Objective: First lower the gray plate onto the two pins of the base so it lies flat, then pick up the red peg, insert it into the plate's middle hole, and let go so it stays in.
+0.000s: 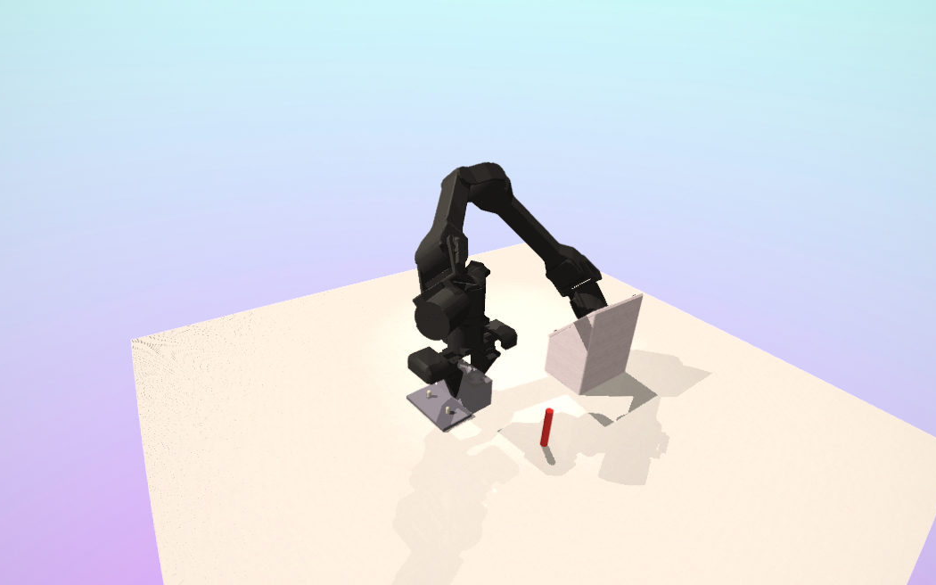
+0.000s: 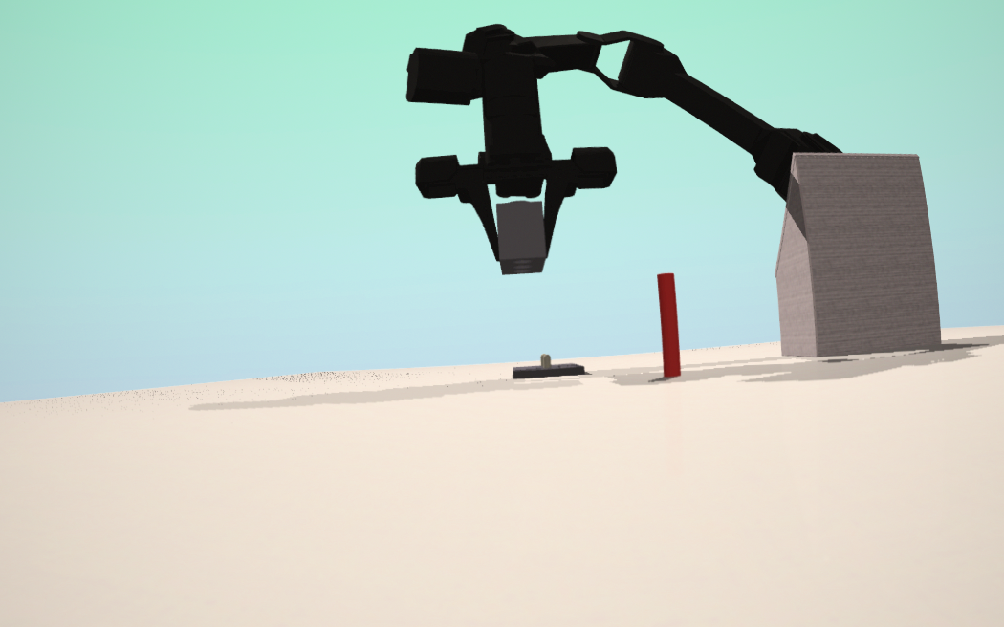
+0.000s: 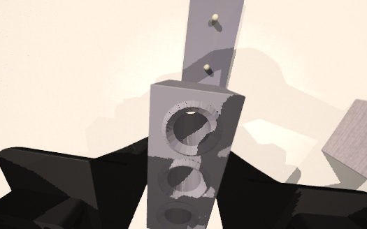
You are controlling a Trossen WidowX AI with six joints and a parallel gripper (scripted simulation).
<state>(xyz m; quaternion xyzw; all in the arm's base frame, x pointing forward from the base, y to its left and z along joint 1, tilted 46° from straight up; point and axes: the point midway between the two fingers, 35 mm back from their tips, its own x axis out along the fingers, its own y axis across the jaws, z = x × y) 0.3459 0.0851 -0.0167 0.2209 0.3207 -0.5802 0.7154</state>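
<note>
My gripper tip is now 10 cm to the left of the gray base and 10 cm above it. Also, from my gripper tip: gray plate (3 cm above); then red peg (13 cm behind, 8 cm to the left, 7 cm below).
</note>
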